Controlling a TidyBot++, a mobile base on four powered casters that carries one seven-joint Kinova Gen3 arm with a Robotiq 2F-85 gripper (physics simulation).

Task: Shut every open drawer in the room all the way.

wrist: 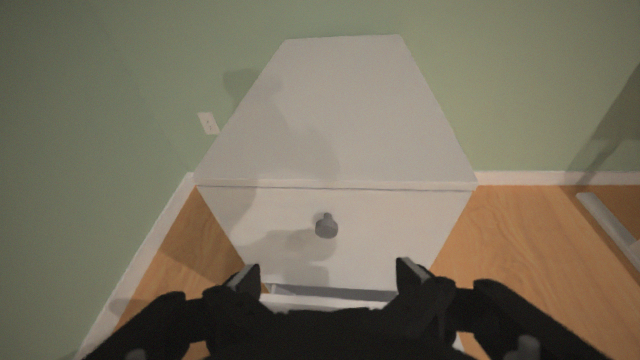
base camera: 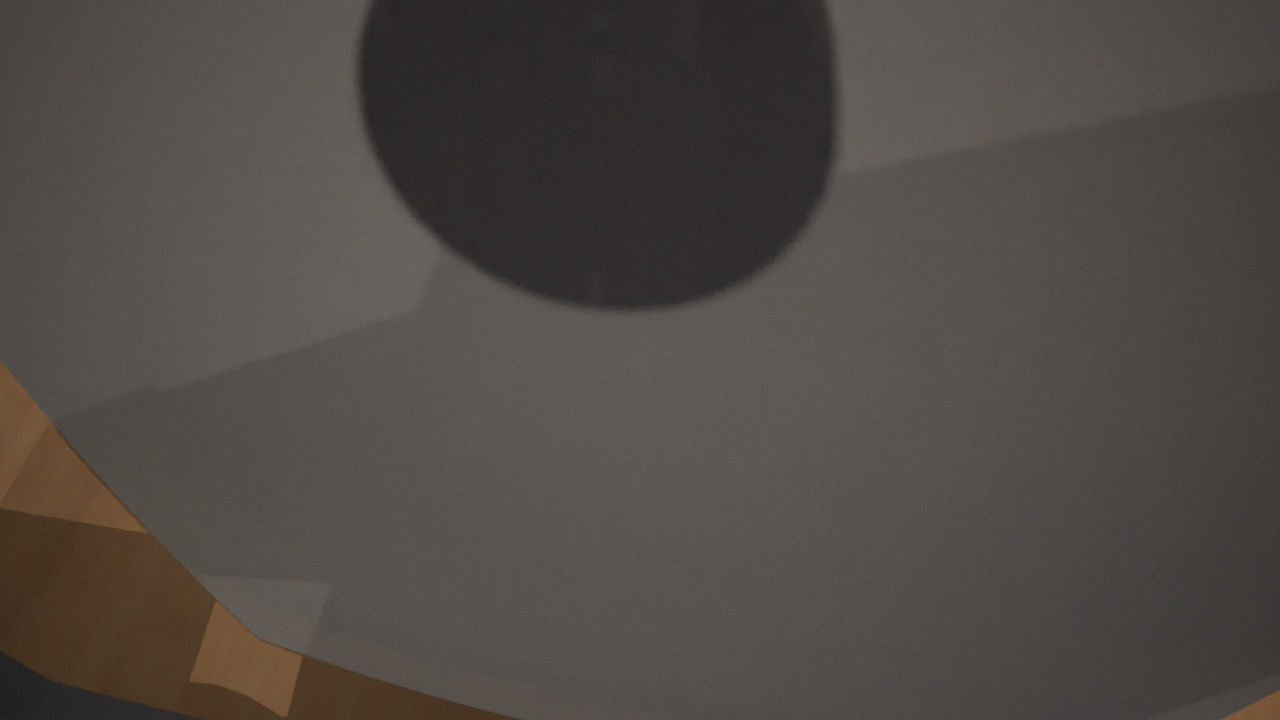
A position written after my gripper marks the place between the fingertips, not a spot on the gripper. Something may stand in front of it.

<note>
I see my gripper (wrist: 327,276), a drawer (base camera: 511,359) and a drawer (wrist: 349,238).
</note>
